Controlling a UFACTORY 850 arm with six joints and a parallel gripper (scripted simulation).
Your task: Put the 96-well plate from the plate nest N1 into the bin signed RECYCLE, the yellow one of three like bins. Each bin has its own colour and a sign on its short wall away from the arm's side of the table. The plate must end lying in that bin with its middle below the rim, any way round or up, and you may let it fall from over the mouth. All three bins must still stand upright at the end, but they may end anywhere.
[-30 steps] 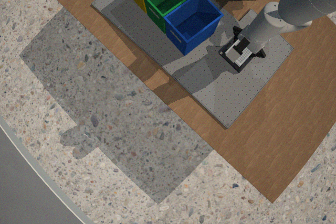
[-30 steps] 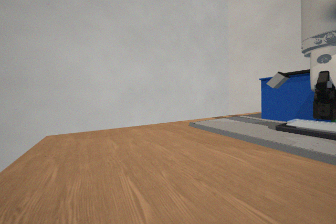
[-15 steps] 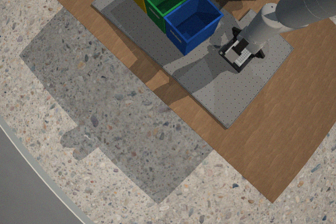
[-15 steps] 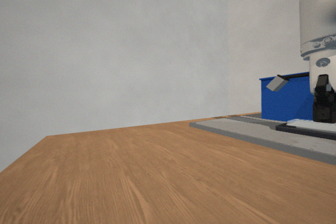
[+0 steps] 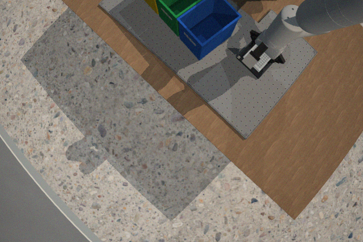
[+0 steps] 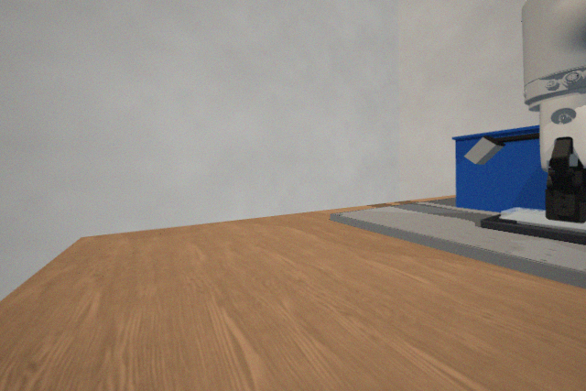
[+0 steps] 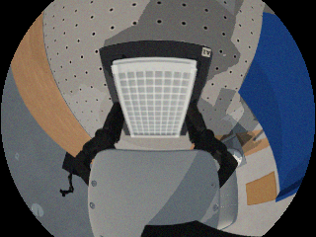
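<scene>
Right now the white 96-well plate is 2 cm below my hand. From my hand the other things lie so: black plate nest: 3 cm below; green bin: 13 cm ahead, 33 cm to the right, 6 cm above; blue bin: 13 cm ahead, 19 cm to the right, 6 cm above.
</scene>
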